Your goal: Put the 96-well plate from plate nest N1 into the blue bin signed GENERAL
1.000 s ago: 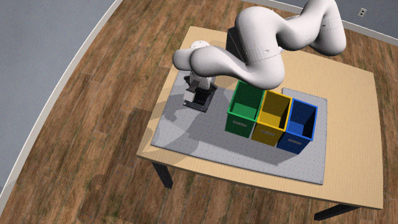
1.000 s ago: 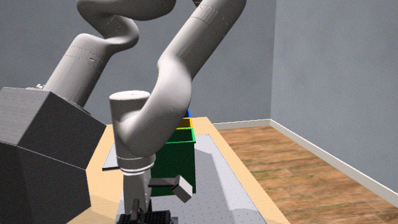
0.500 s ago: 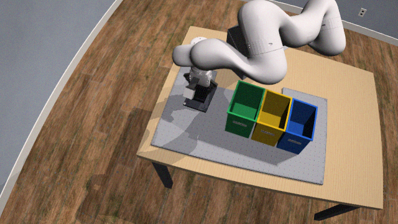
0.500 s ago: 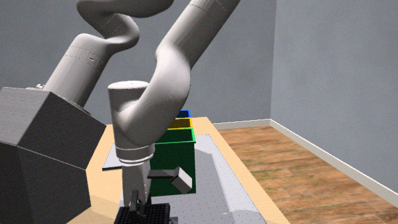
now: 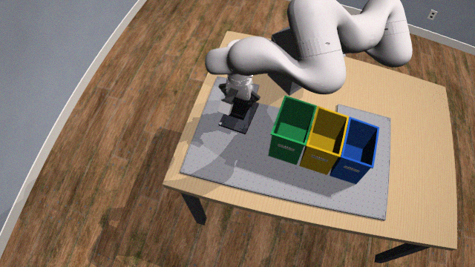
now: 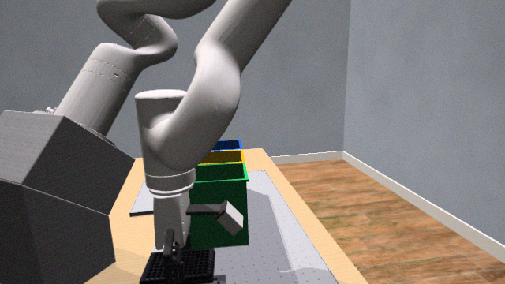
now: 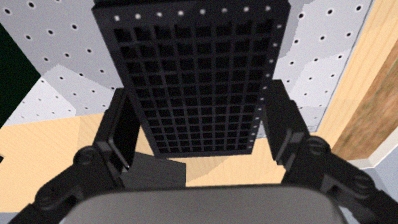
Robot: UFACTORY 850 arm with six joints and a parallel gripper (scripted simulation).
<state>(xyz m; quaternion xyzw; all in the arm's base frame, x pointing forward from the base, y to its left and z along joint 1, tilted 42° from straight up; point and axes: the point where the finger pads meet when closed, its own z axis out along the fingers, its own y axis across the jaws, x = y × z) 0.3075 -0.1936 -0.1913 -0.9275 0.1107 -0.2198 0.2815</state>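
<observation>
My gripper is now 90 mm above the dark plate nest. Also, from my hand: black 96-well plate: 10 mm below; then yellow bin: 360 mm to the left, 80 mm ahead; then green bin: 230 mm to the left, 70 mm ahead.
</observation>
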